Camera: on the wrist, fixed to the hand. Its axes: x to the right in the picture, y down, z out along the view.
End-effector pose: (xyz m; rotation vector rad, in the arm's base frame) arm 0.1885 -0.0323 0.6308 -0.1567 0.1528 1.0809
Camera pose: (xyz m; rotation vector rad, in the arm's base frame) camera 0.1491 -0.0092 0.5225 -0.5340 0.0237 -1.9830
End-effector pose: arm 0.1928 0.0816 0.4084 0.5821 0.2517 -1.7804
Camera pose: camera 0.2632 0.0942 0.3151 0.0800 -0.8842 1.2278
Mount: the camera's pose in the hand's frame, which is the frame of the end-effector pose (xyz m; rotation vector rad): 0.0234 0.0512 -0.1032 -0.2644 0.4509 -3.0292
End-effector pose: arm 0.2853 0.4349 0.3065 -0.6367 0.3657 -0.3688
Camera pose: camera 0.2718 0.4108 0.1922 0.6661 0.4168 2.6276
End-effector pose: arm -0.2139 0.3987 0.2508 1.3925 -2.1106 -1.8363
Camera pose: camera -0.2031 0.2988 0.3117 -1.9007 -1.1612 0.0515
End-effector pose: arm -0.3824 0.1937 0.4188 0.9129 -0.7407 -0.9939
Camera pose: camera -0.2669 0.2153 0.4222 -0.9082 -1.4073 1.8033
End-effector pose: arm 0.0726 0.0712 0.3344 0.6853 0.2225 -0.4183
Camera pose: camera 0.1098 0.1672 0.2776 0.4122 -1.3826 2.4317
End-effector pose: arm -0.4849 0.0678 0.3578 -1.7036 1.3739 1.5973
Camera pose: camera -0.4812 -0.0481 0.3773 -1.5124 -1.4995 -0.5915
